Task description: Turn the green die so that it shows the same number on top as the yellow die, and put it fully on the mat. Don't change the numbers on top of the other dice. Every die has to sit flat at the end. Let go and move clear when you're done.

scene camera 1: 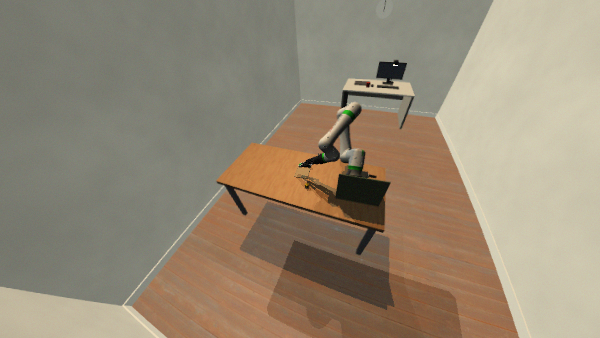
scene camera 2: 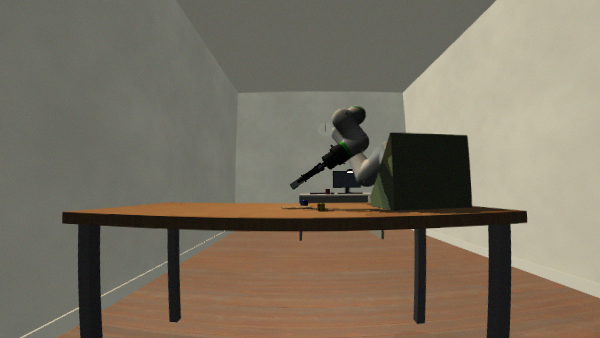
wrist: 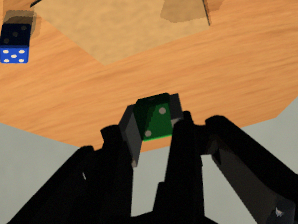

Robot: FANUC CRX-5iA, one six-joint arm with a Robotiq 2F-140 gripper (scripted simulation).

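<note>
What I see here is a green die (wrist: 152, 114), and along with the die I see my gripper (wrist: 156, 113).
</note>
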